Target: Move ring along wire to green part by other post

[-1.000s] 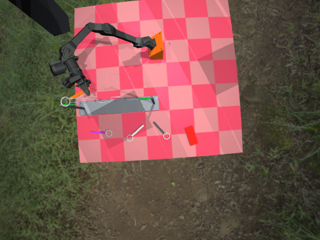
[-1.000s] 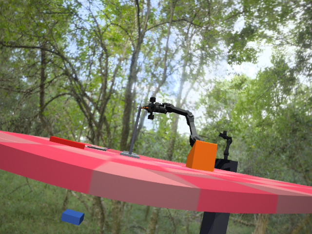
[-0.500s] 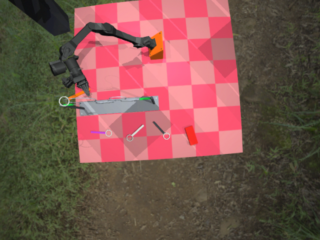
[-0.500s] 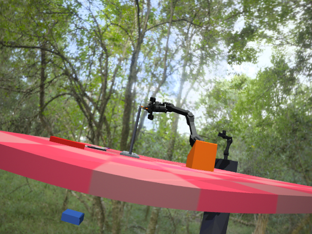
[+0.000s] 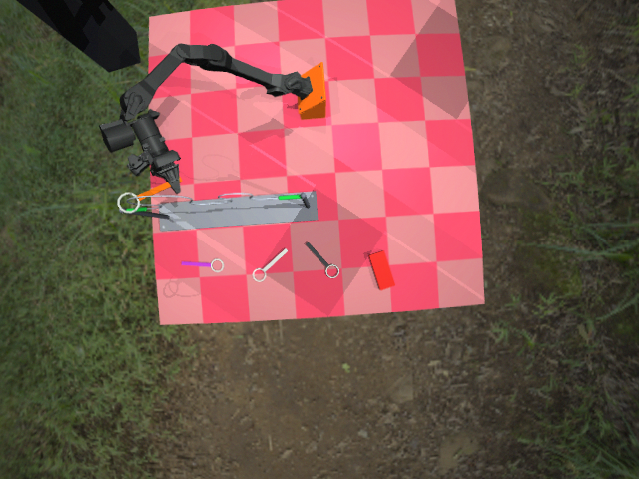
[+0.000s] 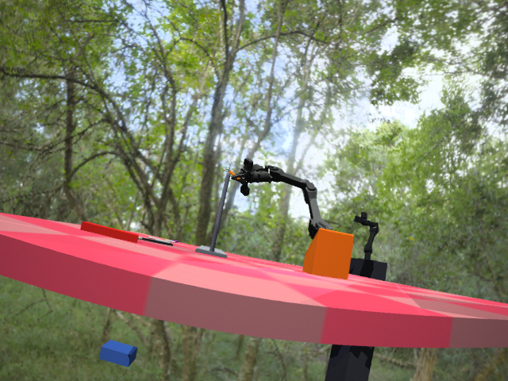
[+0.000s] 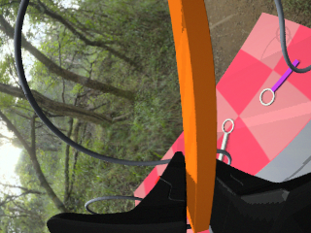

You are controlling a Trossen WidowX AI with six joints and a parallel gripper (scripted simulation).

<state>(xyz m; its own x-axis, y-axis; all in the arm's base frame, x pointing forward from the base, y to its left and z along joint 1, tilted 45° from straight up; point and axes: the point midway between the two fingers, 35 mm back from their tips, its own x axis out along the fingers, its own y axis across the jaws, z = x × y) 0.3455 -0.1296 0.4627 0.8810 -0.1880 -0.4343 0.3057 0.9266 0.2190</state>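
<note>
Now: the ring with orange handle 10 mm behind my gripper tip, 70 mm to the right of it and 40 mm above it. The rest, counted from my gripper tip: blue block 330 mm ahead, 160 mm to the left, 850 mm below; then red block 370 mm ahead, 550 mm to the left, 360 mm below.
</note>
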